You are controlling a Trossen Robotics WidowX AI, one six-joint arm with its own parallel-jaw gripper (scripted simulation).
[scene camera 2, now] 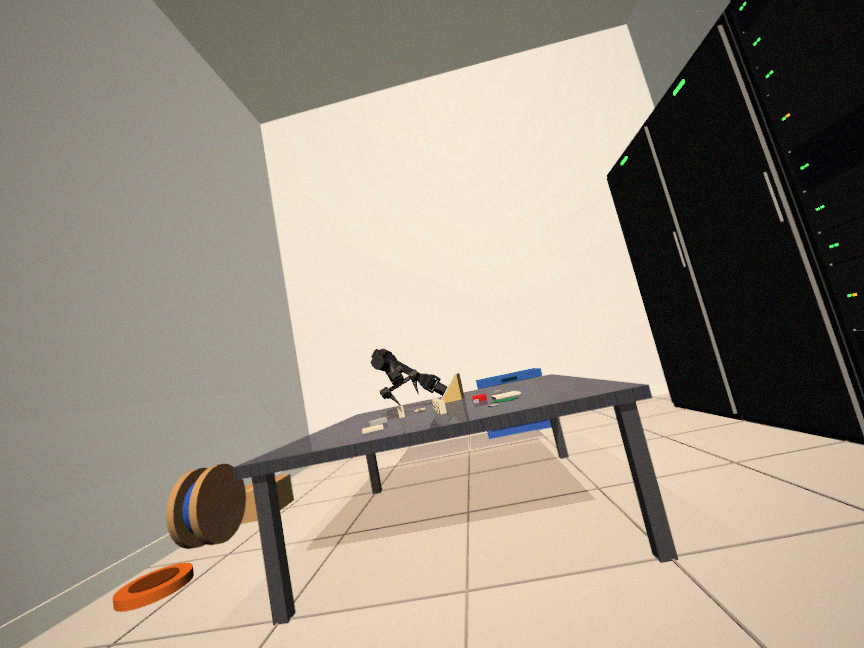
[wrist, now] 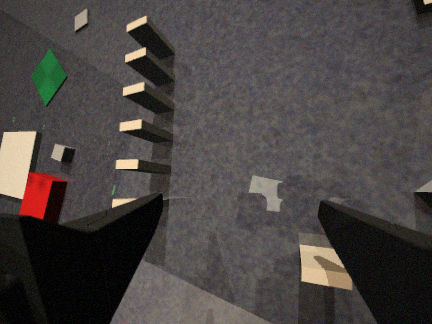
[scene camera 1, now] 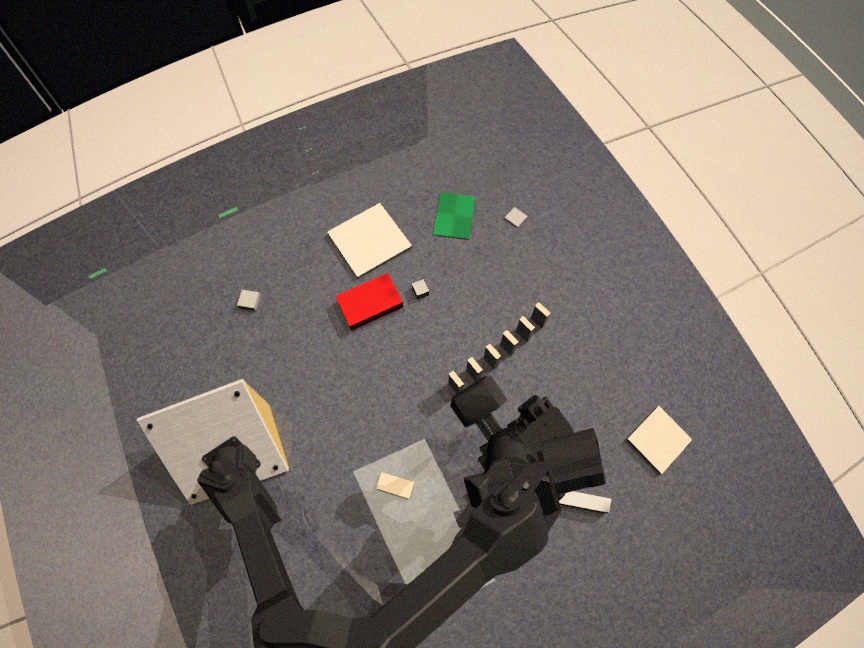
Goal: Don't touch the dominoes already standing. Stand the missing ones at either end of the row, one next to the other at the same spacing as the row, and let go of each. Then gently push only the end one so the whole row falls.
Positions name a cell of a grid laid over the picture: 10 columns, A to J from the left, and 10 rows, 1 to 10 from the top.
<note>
My gripper (scene camera 1: F7) is open and holds nothing. Also in view: a cream tile (scene camera 1: H7), a white tile (scene camera 1: E4) and a red tile (scene camera 1: E5).
My gripper shows as well in the wrist view (wrist: F7).
</note>
